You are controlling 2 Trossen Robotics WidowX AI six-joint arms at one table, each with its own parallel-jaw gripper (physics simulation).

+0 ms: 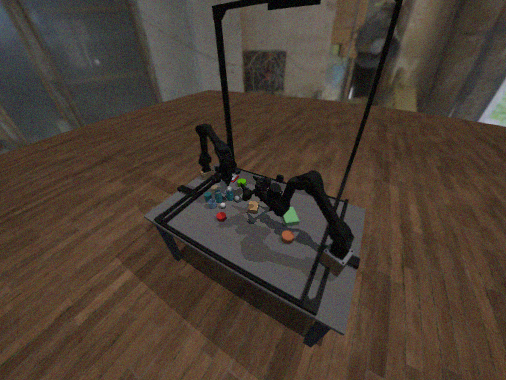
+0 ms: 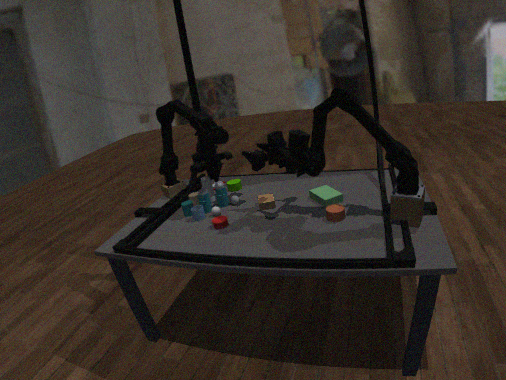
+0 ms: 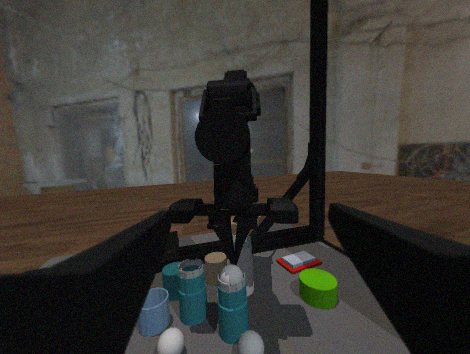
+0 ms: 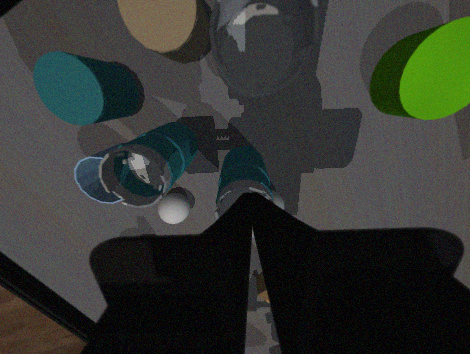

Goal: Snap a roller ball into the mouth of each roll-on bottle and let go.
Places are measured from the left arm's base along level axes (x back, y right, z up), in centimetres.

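Where they show: left gripper, fingertip midpoint: (image 1: 246,179) (image 2: 249,148) (image 3: 249,214); right gripper, fingertip midpoint: (image 1: 227,185) (image 2: 216,182) (image 3: 234,264) (image 4: 250,199); left arm's base, link origin: (image 1: 339,251) (image 2: 408,190); right arm's base, link origin: (image 1: 206,169) (image 2: 172,183).
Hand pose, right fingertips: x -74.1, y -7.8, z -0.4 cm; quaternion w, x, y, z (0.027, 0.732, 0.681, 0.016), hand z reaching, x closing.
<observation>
Each offset is from my right fingertips to the centre of the thing.
A teal bottle {dx +1.6, dy -0.4, dz -5.4 cm} (image 3: 233,317) (image 4: 243,165) (image 2: 222,196) stands upright with a pale ball {dx +1.7, dy -0.5, dz -1.1 cm} (image 3: 232,276) (image 2: 219,185) at its clear mouth; how deep it sits is unclear. The other teal bottle {dx -1.7, dy -7.3, dz -5.4 cm} (image 3: 192,297) (image 4: 175,142) (image 2: 205,201) stands beside it, its mouth open without a ball. A white ball {dx +5.3, dy -8.9, dz -8.1 cm} (image 3: 171,342) (image 4: 173,208) (image 2: 216,211) and a grey ball {dx +6.1, dy +1.9, dz -8.1 cm} (image 3: 251,344) (image 2: 235,200) lie on the table. My right gripper (image 4: 250,199) (image 2: 215,176) is shut and empty, near the balled bottle's mouth; contact is unclear. My left gripper (image 2: 253,159) is open and empty, above the table.
A blue cup {dx -0.1, dy -13.4, dz -7.6 cm} (image 3: 154,312), teal cylinder {dx -7.4, dy -12.1, dz -7.3 cm} (image 4: 70,89), tan cylinder {dx -11.2, dy -4.4, dz -7.3 cm} (image 3: 215,267) and clear tall container {dx -7.7, dy +1.2, dz -4.6 cm} (image 4: 265,50) surround the bottles. A green cylinder {dx -5.2, dy +15.2, dz -8.1 cm} (image 3: 318,287) stands to the right. A red disc {dx +12.9, dy -15.1, dz -8.5 cm} (image 2: 220,222), wooden block {dx +19.9, dy +4.5, dz -8.3 cm} (image 2: 266,201), green block {dx +40.4, dy +15.1, dz -8.3 cm} (image 2: 326,195) and orange cylinder {dx +49.7, dy +2.5, dz -8.1 cm} (image 2: 335,213) lie farther off.
</observation>
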